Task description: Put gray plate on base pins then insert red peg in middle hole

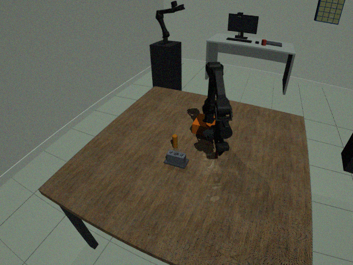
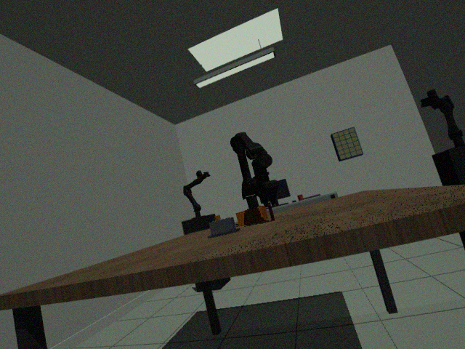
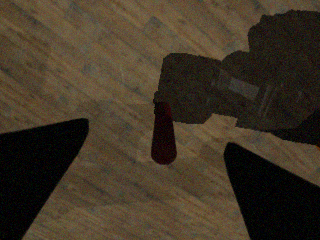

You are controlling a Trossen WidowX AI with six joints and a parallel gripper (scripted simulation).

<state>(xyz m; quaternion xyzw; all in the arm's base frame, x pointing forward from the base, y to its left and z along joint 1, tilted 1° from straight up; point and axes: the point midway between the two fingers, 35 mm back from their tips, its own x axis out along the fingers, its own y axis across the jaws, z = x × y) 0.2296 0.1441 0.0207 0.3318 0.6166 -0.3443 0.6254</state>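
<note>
The dark red peg is 2 cm below my gripper tip. The rest, counted from my gripper tip: gray base (13 cm ahead, 18 cm to the right, 5 cm below); gray plate (13 cm ahead, 18 cm to the right, 2 cm below); orange cylinder (2 cm ahead, 25 cm to the right, 2 cm below).
</note>
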